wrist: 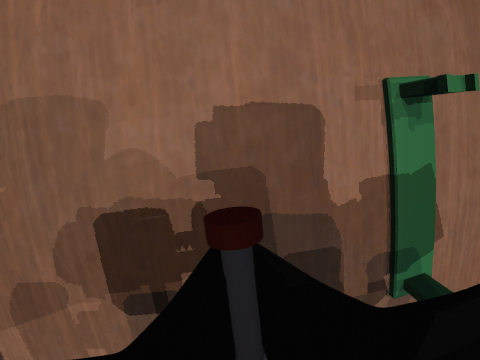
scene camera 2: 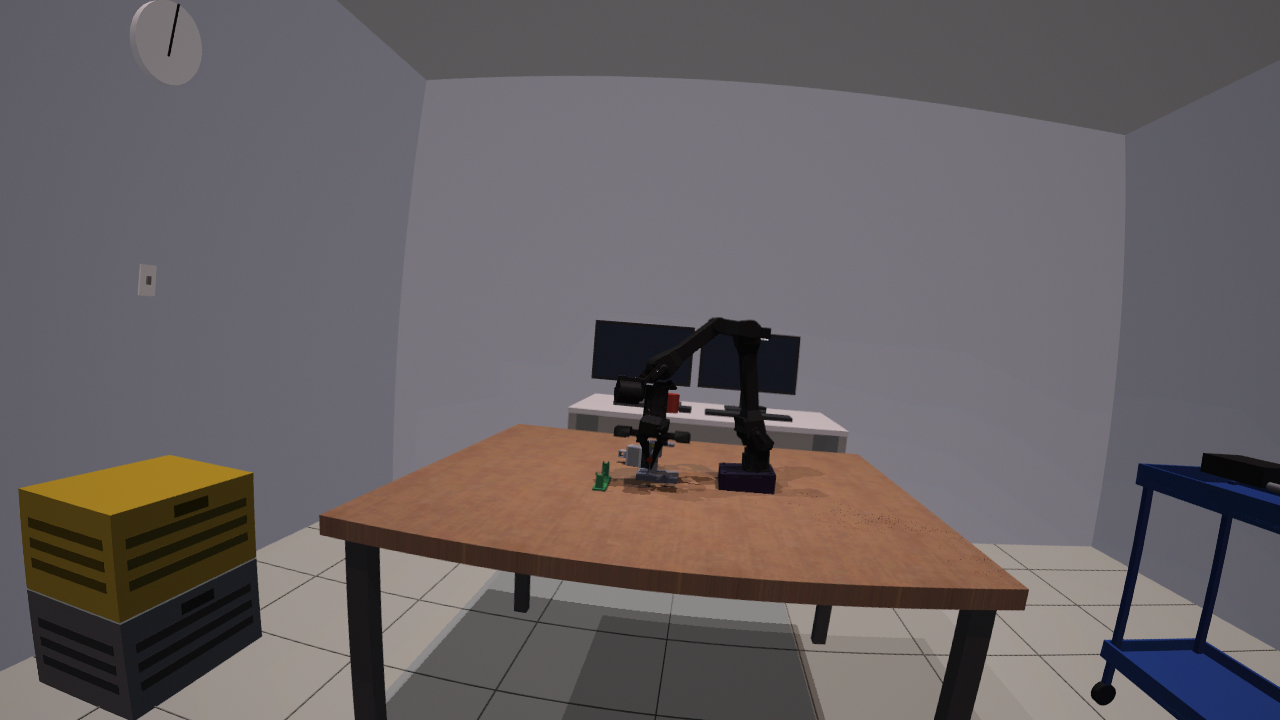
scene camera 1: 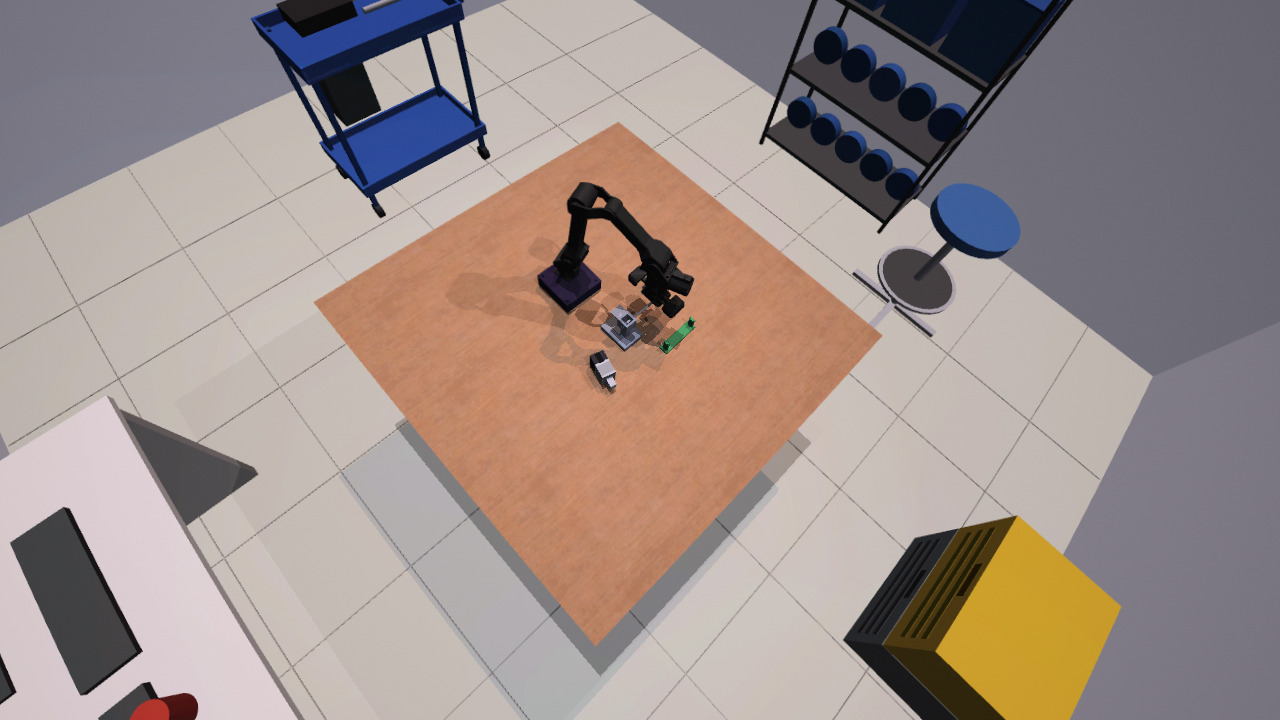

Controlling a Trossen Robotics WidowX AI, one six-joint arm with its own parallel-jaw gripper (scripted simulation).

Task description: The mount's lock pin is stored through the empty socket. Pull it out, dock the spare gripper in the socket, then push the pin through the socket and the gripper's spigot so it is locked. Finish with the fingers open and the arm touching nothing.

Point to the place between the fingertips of the gripper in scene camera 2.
649, 469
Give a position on a grey mount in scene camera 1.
624, 335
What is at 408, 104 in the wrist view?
A green pin cradle.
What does the gripper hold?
A lock pin.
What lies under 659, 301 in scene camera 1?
The gripper.
